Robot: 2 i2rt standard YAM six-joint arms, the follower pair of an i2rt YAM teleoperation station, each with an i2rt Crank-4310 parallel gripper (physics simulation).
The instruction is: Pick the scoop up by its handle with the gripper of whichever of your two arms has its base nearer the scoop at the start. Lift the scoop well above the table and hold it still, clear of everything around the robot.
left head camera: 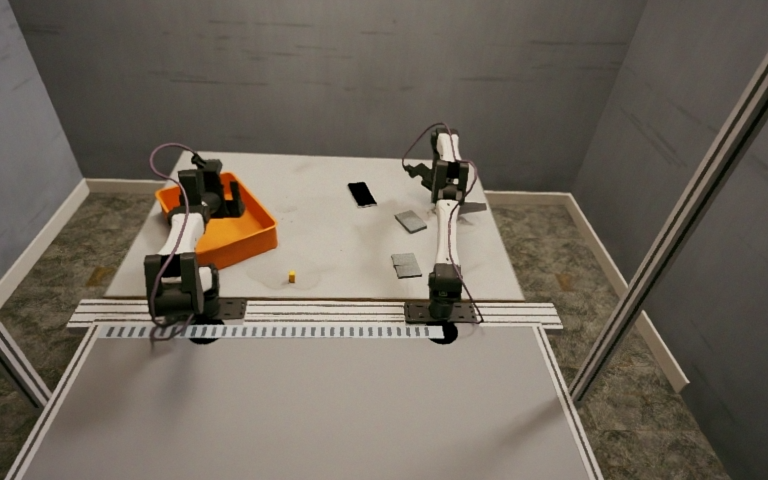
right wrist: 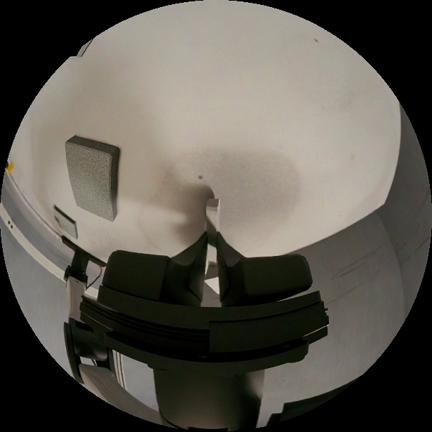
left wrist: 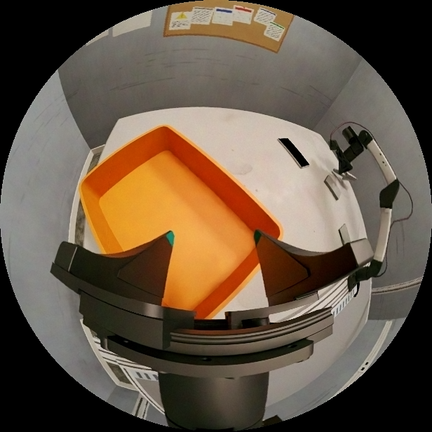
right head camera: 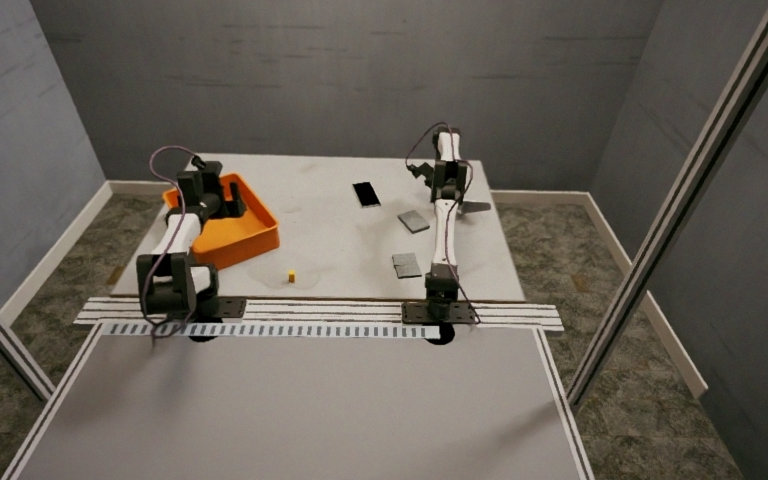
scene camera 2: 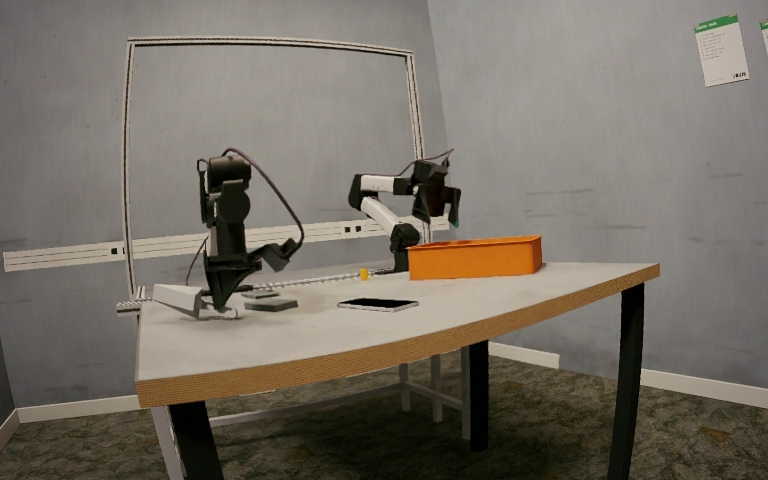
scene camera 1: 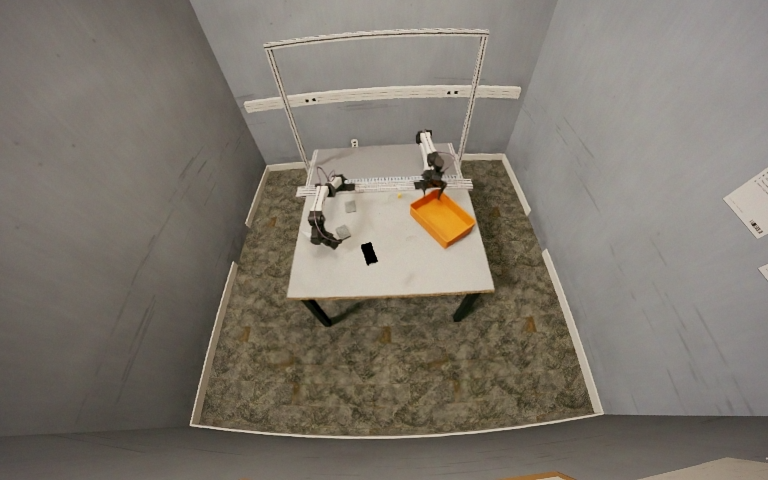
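Where they show: left gripper, fingertip midpoint: (left head camera: pixel 230 207) (right head camera: pixel 232 208) (scene camera 2: pixel 444 224) (scene camera 1: pixel 431 199); right gripper, fingertip midpoint: (scene camera 2: pixel 218 309) (scene camera 1: pixel 321 242); left arm's base, link origin: (left head camera: pixel 207 311) (right head camera: pixel 208 310) (scene camera 2: pixel 404 271); right arm's base, link origin: (left head camera: pixel 439 314) (right head camera: pixel 437 314) (scene camera 1: pixel 341 188).
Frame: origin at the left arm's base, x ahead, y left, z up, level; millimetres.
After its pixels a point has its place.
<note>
The pale grey scoop (left head camera: pixel 472 207) @[z 42, x 413, y -824 mm] (right head camera: pixel 475 207) @[z 39, x 415, y -821 mm] (scene camera 2: pixel 176 298) @[z 53, x 419, y -818 mm] is low at the table's right side in the head camera views, its handle (right wrist: pixel 213 212) between the right fingers. My right gripper (scene camera 2: pixel 220 307) @[z 26, x 443, y -736 mm] (right wrist: pixel 211 233) points down and is shut on the handle. In scene camera 2 the scoop's body is on the left of the fingertips; whether it touches the table is hard to tell. In the head camera views the right arm hides the handle. My left gripper (left wrist: pixel 213 232) (scene camera 2: pixel 438 221) @[z 146, x 271, y -39 mm] is open and empty above the orange tray's near part.
The orange tray (left head camera: pixel 243 249) @[z 47, x 198, y -72 mm] (scene camera 2: pixel 475 260) @[z 49, x 422, y -69 mm] stands at the left in the head camera views. Two grey pads (left head camera: pixel 410 221) @[z 19, x 364, y -599 mm] (left head camera: pixel 406 265) @[z 13, x 153, y -558 mm] lie left of the right arm. A black phone (left head camera: pixel 361 194) @[z 12, x 534, y -443 mm] (scene camera 2: pixel 377 305) @[z 12, x 573, y -462 mm] lies farther back. A yellow block (left head camera: pixel 292 276) @[z 29, x 99, y -219 mm] stands near the rail.
</note>
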